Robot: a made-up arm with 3 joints. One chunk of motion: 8 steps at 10 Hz.
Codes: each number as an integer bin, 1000 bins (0 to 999) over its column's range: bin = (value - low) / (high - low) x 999, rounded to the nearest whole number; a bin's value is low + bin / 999 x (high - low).
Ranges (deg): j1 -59..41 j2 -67..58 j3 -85..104
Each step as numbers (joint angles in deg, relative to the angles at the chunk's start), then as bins.
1 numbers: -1.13 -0.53 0.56
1 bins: 578 531 452
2 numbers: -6.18 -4.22 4.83
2 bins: 528 502 475
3 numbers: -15.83 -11.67 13.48
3 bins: 431 442 521
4 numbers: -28.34 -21.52 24.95
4 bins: 306 363 581
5 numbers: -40.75 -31.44 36.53
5 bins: 182 284 642
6 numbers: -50.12 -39.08 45.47
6 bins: 89 223 690
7 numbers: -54.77 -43.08 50.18
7 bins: 42 191 715
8 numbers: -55.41 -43.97 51.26
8 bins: 36 184 720
